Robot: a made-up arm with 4 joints.
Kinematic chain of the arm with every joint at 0, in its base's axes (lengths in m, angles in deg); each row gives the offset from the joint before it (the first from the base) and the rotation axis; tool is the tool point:
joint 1: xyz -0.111 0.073 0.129 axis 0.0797 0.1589 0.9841
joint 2: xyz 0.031 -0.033 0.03 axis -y
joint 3: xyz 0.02 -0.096 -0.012 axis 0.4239 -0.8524 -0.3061
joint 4: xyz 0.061 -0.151 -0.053 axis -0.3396 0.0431 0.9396
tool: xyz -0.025 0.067 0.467
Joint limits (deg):
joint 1: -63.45..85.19
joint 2: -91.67..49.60
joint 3: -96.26..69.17
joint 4: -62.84..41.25
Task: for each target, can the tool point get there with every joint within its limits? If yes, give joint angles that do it. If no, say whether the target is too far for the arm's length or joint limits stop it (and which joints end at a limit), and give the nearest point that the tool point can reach.
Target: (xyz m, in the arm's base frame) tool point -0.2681 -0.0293 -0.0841
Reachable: no: joint limits stop it (at a limit: joint 1, joint 2, joint 3) | nearest point -0.3022 0.0583 -0.1487 | short by 0.114 m
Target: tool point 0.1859 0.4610 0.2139
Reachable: yes | joints 55.38 2.76 -82.72 -42.99
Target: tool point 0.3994 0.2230 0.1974
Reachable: yes | joints 55.84 -74.81 11.54 -28.14
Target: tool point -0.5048 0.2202 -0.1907
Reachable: no: joint limits stop it (at a limit: joint 1, joint 2, joint 3) | nearest point -0.4888 0.1729 -0.0575 | short by 0.142 m
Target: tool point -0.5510 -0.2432 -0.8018
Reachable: no: too far | nearest point -0.2273 0.0572 -0.2845 | short by 0.680 m
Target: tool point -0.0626 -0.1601 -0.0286
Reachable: no: joint limits stop it (at a limit: joint 2, joint 3, joint 4) | nearest point -0.0300 -0.2672 -0.0204 | short by 0.112 m
